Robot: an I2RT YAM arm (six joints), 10 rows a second.
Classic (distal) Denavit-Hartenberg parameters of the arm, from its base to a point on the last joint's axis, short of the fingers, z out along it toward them. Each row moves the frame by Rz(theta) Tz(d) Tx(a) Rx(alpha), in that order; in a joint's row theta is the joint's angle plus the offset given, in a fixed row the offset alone. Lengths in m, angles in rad.
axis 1: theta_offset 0; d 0.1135; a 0.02; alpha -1.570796
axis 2: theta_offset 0; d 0; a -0.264; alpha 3.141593
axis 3: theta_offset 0.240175; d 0; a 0.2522; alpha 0
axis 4: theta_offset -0.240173; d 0; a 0.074; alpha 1.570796
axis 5: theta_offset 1.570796; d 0; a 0; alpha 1.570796
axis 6: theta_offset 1.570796; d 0.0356; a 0; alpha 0
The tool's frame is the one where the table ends.
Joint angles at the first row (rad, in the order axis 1, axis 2, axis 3, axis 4, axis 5, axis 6):
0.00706 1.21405 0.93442 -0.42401 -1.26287 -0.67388
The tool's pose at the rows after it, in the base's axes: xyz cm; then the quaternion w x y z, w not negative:
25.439 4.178 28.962 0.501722 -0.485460 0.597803 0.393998
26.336 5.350 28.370 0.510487 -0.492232 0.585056 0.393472
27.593 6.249 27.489 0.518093 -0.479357 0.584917 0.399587
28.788 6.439 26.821 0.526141 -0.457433 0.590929 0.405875
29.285 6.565 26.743 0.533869 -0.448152 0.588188 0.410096
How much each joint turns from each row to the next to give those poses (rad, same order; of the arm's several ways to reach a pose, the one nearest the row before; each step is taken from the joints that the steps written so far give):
0.02402 0.03508 -0.01753 0.11059 0.00647 0.03584
0.04389 0.02937 -0.03167 0.16559 0.02023 0.07900
0.02975 0.05074 -0.03510 0.20752 0.02632 0.13427
0.00304 0.05188 -0.01985 0.17091 0.01945 0.12435
0.00266 0.02251 -0.00916 0.10071 0.00571 0.07095

